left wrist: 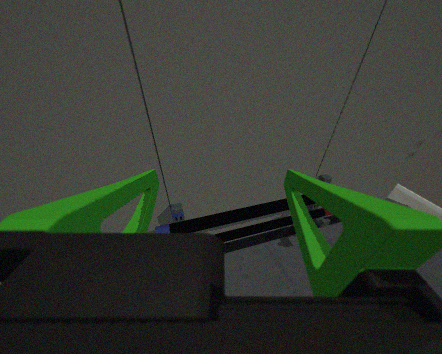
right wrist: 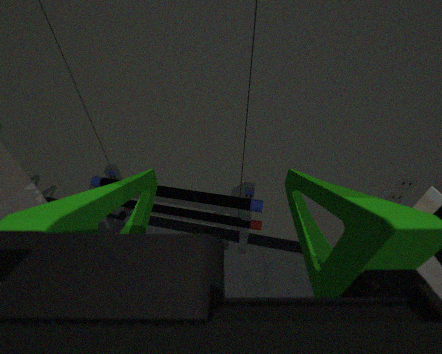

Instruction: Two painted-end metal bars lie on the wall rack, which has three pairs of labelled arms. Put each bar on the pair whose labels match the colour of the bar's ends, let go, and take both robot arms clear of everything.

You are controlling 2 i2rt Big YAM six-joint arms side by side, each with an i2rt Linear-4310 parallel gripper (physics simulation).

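Frame: origin at the left arm's base, x ahead, y left, z up, level; millimetres.
Where they show: left gripper, fingertip midpoint: (left wrist: 221,176); right gripper, fingertip midpoint: (right wrist: 221,176).
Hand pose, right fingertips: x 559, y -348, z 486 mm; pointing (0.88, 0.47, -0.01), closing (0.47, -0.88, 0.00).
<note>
After its pixels a point has its place.
A black bar (left wrist: 230,215) @[x 707, y -22, z 240 mm] (right wrist: 200,196) @[x 751, y -183, z 238 mm] with blue ends lies across the wall rack, close beside arms with blue labels (left wrist: 178,217) (right wrist: 249,192). A second black bar (left wrist: 255,228) @[x 731, y -94, z 160 mm] (right wrist: 200,214) @[x 754, y -174, z 161 mm] with red ends lies roughly parallel to it, lower in both views. The labels beside the red-ended bar are too dark to read. My left gripper (left wrist: 221,176) @[x 529, y 0, z 486 mm] is open, with nothing between its fingers; its right finger hides part of the bars. My right gripper (right wrist: 221,176) @[x 559, y -348, z 486 mm] is open and empty; its left finger covers part of the bars. Both grippers are apart from the bars.
A dark rail (right wrist: 275,243) @[x 861, y -391, z 29 mm] runs below the bars in the right wrist view. Pale angular pieces (left wrist: 410,195) (right wrist: 429,200) stand at the right edge of each view. Thin dark lines cross the grey surface above the rack.
</note>
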